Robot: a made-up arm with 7 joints.
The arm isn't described. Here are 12 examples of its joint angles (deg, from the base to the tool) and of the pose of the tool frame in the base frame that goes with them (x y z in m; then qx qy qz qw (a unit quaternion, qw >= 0)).
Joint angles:
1: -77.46 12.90 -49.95 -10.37 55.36 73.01 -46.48
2: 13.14 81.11 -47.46 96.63 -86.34 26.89 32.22
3: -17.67 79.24 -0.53 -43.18 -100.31 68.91 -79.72
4: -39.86 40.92 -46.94 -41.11 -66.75 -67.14 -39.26
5: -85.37 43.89 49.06 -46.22 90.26 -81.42 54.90
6: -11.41 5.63 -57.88 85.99 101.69 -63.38 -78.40
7: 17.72 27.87 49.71 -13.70 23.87 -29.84 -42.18
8: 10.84 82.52 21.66 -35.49 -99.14 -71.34 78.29
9: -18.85 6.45 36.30 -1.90 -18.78 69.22 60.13
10: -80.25 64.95 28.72 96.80 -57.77 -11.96 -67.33
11: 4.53 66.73 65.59 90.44 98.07 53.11 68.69
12: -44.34 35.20 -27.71 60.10 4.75 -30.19 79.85
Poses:
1: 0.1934 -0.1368 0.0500 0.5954 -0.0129 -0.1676 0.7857
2: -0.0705 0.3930 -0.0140 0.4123 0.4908 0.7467 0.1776
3: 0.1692 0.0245 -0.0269 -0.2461 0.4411 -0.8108 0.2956
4: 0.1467 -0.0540 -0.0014 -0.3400 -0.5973 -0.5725 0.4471
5: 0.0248 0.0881 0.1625 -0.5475 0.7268 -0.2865 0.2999
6: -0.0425 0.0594 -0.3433 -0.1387 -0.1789 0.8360 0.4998
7: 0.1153 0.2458 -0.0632 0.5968 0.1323 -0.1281 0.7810
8: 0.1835 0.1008 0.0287 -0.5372 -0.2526 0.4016 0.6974
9: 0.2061 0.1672 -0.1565 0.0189 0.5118 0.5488 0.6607
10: 0.2391 0.3186 -0.0412 -0.2394 -0.4100 -0.0455 0.8790
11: -0.0774 0.3675 -0.1039 -0.8289 -0.4288 -0.2784 0.2268
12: 0.2763 0.1376 -0.2055 0.3516 -0.2302 0.4410 0.7930
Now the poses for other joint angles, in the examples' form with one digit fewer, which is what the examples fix.
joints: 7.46 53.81 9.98 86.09 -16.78 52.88 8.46
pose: -0.106 0.320 -0.189 0.097 0.835 0.501 0.207
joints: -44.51 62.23 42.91 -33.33 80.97 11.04 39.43
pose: 0.096 0.114 0.183 -0.525 0.519 -0.675 0.022
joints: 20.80 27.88 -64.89 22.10 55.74 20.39 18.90
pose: -0.084 0.000 -0.307 0.598 0.222 -0.506 0.581
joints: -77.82 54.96 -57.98 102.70 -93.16 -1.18 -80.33
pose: 0.241 0.313 -0.054 -0.085 0.003 -0.223 0.971
